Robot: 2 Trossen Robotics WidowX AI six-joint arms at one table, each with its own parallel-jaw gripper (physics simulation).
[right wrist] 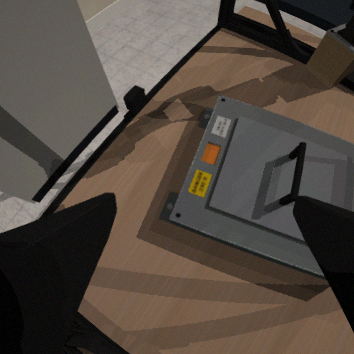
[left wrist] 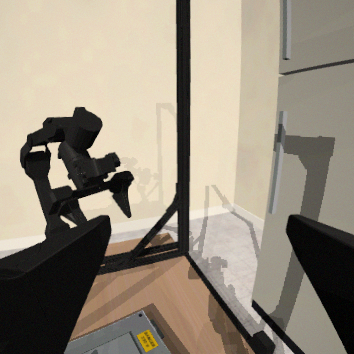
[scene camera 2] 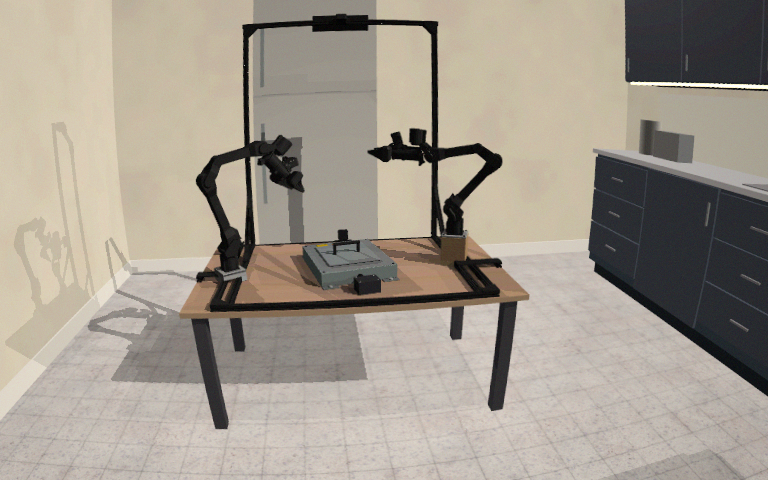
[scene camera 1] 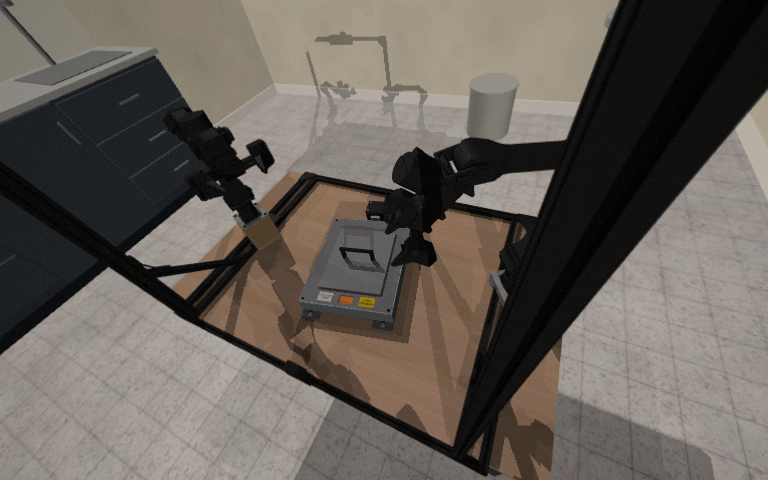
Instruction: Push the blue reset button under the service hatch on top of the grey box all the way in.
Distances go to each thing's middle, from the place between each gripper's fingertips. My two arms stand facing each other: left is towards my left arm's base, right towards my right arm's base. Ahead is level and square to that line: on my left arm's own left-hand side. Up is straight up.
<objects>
Right now the service hatch [scene camera 1: 358,262] is 12 cm ahead of my left hand, 13 cm to the right of it and 37 cm below it.
My right gripper is now 110 mm short of the service hatch, 170 mm to the right of it and 220 mm above it.
</objects>
